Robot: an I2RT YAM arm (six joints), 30 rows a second.
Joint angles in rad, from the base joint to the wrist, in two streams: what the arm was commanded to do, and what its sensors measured. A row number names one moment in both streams.
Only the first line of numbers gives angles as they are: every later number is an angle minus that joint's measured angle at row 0.
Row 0, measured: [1.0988 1.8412 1.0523 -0.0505 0.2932 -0.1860]
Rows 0 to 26, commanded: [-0.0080 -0.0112 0.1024 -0.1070 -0.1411 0.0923]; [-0.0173 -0.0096 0.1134 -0.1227 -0.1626 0.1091]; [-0.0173 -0.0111 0.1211 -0.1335 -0.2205 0.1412]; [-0.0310 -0.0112 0.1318 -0.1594 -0.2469 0.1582]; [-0.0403 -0.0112 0.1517 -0.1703 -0.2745 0.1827]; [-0.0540 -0.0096 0.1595 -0.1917 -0.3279 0.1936]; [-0.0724 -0.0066 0.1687 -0.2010 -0.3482 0.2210]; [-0.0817 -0.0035 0.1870 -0.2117 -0.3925 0.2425]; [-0.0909 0.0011 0.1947 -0.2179 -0.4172 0.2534]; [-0.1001 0.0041 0.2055 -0.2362 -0.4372 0.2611]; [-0.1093 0.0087 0.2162 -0.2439 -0.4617 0.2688]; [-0.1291 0.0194 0.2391 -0.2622 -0.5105 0.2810]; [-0.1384 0.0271 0.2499 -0.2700 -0.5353 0.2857]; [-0.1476 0.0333 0.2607 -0.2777 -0.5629 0.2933]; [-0.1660 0.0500 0.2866 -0.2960 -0.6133 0.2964]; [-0.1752 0.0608 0.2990 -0.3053 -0.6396 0.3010]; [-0.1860 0.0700 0.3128 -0.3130 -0.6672 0.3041]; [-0.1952 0.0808 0.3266 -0.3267 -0.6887 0.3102]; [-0.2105 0.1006 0.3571 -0.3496 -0.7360 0.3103]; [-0.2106 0.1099 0.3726 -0.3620 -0.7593 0.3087]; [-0.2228 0.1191 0.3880 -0.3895 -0.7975 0.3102]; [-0.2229 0.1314 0.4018 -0.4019 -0.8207 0.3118]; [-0.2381 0.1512 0.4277 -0.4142 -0.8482 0.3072]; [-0.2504 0.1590 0.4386 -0.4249 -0.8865 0.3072]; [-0.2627 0.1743 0.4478 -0.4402 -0.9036 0.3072]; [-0.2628 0.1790 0.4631 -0.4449 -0.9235 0.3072]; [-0.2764 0.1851 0.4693 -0.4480 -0.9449 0.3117]
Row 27, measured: [-0.2479 0.1675 0.4009 -0.3876 -0.7851 0.2987]
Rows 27 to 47, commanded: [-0.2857 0.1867 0.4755 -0.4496 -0.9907 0.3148]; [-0.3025 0.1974 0.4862 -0.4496 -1.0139 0.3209]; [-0.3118 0.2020 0.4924 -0.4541 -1.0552 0.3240]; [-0.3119 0.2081 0.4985 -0.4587 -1.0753 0.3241]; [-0.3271 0.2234 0.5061 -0.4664 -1.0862 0.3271]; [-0.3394 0.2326 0.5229 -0.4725 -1.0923 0.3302]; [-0.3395 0.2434 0.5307 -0.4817 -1.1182 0.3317]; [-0.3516 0.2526 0.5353 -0.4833 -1.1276 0.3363]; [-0.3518 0.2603 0.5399 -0.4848 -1.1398 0.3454]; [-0.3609 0.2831 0.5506 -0.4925 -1.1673 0.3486]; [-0.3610 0.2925 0.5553 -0.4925 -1.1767 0.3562]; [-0.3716 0.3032 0.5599 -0.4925 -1.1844 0.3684]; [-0.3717 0.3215 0.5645 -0.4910 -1.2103 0.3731]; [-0.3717 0.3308 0.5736 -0.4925 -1.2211 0.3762]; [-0.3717 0.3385 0.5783 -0.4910 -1.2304 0.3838]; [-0.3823 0.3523 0.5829 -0.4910 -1.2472 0.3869]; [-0.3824 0.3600 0.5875 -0.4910 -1.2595 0.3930]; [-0.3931 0.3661 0.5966 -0.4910 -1.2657 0.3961]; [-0.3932 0.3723 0.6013 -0.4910 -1.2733 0.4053]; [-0.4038 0.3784 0.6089 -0.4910 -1.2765 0.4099]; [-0.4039 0.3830 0.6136 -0.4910 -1.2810 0.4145]
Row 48, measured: [-0.3841 0.3754 0.5520 -0.4841 -1.2063 0.3846]
